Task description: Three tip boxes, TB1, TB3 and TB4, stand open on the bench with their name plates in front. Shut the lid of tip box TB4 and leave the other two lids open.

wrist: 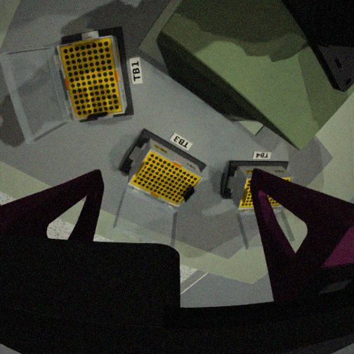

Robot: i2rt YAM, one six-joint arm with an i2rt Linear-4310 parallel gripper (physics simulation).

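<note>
Tip box TB1 (93, 77) is at the upper left, its clear lid (37, 95) swung open to the left, its name plate (136, 71) on its right. Tip box TB3 (166, 176) is near the middle, tilted in view, its clear lid (146, 215) open toward the bottom, its name plate (181, 141) above it. Tip box TB4 (246, 196) is at the right, its clear lid (243, 230) open toward the bottom, its name plate (262, 155) above it. My gripper (176, 177) is open and empty above the bench. Its right finger hides part of TB4 and its lid.
A large green block-like object (240, 75) stands at the upper right, close to TB4's name plate. A black part (337, 60) shows at the top right corner. A speckled light surface and a pale edge line show below the boxes, between the fingers.
</note>
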